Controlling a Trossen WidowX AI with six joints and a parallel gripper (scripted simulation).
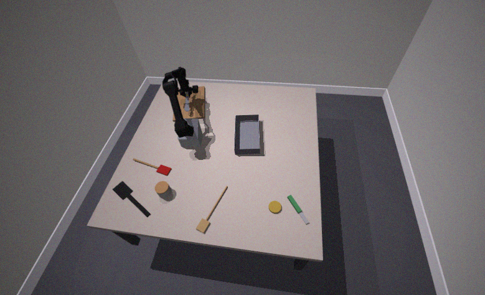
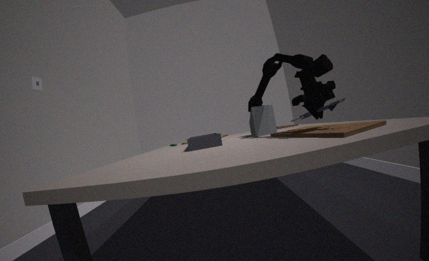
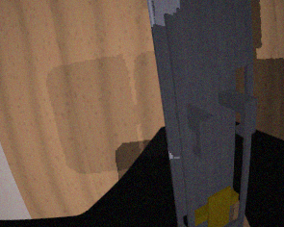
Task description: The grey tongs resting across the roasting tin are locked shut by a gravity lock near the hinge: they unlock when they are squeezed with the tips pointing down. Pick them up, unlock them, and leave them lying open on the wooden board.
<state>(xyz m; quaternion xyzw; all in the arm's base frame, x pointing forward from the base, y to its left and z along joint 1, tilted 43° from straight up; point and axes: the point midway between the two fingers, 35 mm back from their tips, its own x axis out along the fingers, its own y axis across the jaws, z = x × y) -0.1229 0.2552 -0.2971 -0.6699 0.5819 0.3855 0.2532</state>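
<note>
The wooden board is 1 cm to the right of my gripper tip and 5 cm below it. From my gripper tip the other things lie so: red spatula: 7 cm behind, 62 cm to the right, 5 cm below; then roasting tin: 50 cm ahead, 31 cm to the right, 2 cm below; then yellow lock piece: 1 cm to the right, 3 cm above.
</note>
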